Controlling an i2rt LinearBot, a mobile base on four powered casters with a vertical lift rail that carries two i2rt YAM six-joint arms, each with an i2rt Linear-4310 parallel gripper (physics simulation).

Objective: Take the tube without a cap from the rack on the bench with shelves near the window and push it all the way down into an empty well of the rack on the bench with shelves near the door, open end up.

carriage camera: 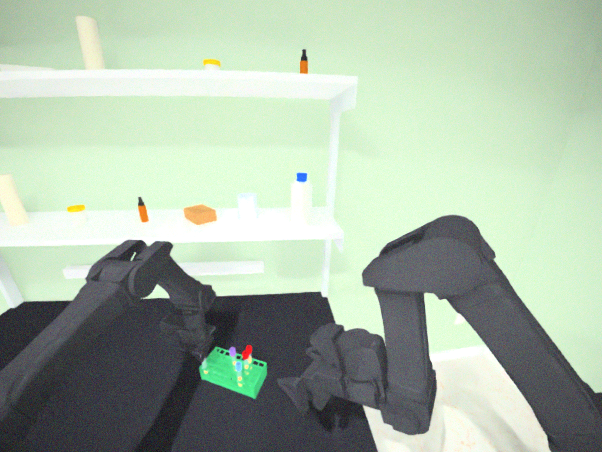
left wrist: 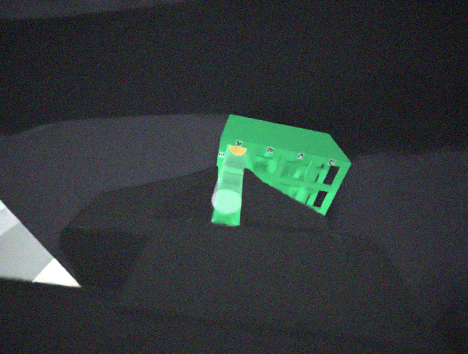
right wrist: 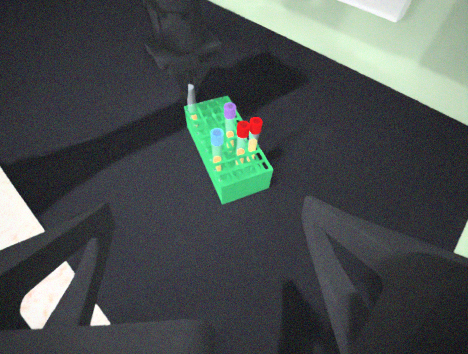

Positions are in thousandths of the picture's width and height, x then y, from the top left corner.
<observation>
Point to an uncapped tube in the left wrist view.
486,558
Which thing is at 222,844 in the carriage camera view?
A bench with white shelves.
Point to a bench with white shelves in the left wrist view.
219,290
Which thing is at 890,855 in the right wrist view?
My right gripper.
</observation>
